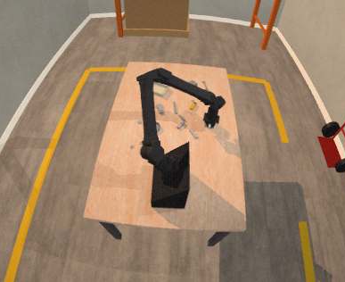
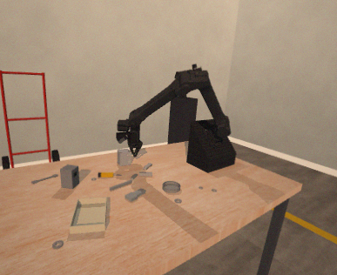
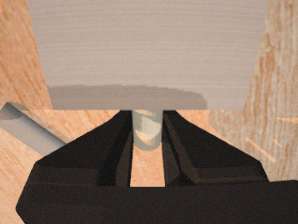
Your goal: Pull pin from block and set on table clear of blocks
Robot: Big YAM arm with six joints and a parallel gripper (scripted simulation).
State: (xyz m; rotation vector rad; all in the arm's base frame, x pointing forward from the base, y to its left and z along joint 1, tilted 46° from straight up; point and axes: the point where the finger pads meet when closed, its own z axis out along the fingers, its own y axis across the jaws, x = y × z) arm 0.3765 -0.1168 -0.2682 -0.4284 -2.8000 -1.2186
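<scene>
Right now my hand is 20 mm short of the pale pin and 10 mm to the left of it. From my hand the other things lie so: darker grey block (400 mm ahead, 80 mm to the left, 10 mm above); yellow-handled screwdriver (220 mm ahead, 90 mm to the left, 40 mm below); light grey block (50 mm ahead, 20 mm to the right).
</scene>
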